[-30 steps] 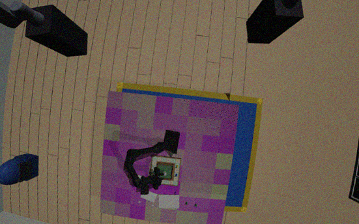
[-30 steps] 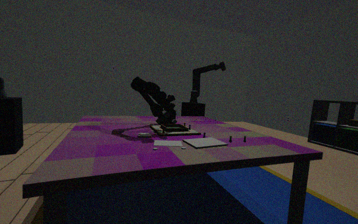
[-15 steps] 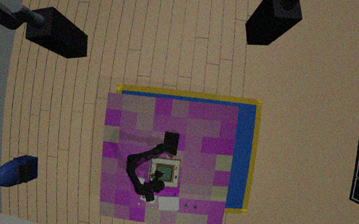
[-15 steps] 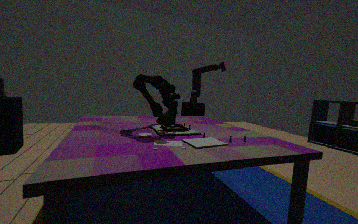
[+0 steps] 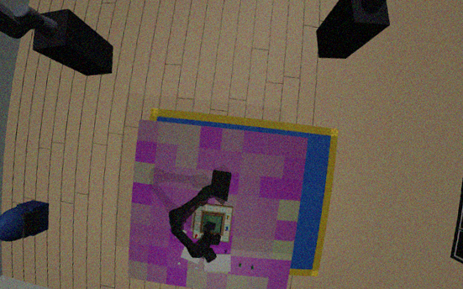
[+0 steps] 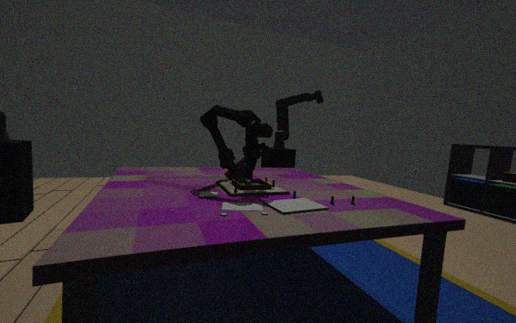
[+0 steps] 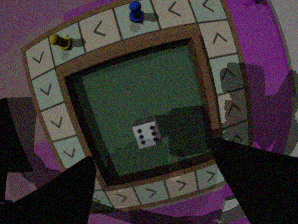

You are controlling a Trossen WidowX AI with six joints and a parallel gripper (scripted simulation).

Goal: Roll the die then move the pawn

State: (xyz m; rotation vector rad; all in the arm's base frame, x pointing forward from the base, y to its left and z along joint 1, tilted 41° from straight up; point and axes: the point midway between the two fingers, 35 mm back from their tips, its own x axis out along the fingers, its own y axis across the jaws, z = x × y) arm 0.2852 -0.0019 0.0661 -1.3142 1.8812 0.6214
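My gripper tip is 12 cm to the left of the red pawn, 9 cm short of it and 7 cm above it. The rest, counted from my gripper tip: die (8 cm below, 1 cm to the right, 1 cm behind); green tray (10 cm below); blue pawn (11 cm to the left, 7 cm below, 3 cm ahead).
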